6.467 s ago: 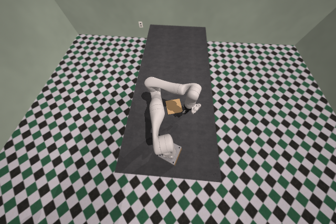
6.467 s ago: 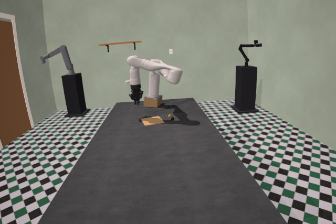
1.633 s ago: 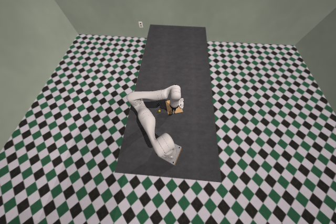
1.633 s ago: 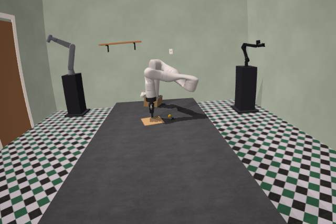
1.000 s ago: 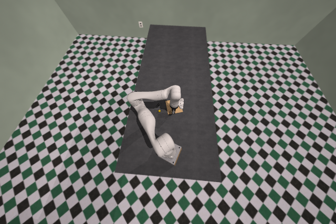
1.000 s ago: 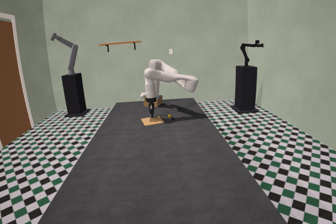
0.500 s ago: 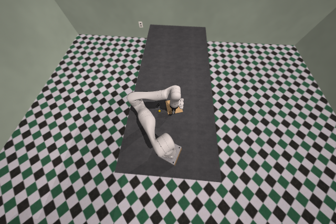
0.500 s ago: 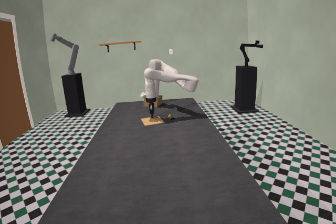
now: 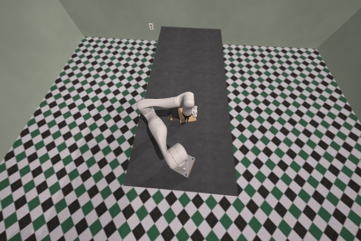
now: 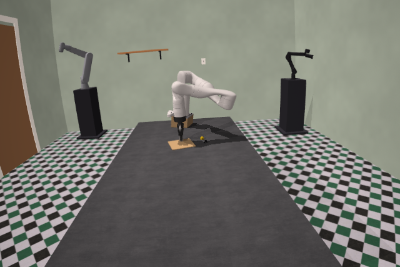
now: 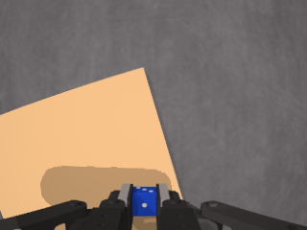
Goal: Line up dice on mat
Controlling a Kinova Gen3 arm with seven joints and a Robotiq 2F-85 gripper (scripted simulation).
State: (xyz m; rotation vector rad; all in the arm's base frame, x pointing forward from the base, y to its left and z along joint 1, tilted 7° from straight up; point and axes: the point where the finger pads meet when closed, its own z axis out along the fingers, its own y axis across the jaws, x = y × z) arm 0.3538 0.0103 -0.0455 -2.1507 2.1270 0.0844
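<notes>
Right now my hand is 1 cm above the blue die. Round my hand: black die 4 cm ahead, 15 cm to the left, 2 cm below; then yellow die 2 cm behind, 13 cm to the left, 2 cm below; then tan mat 5 cm ahead, 2 cm below.
</notes>
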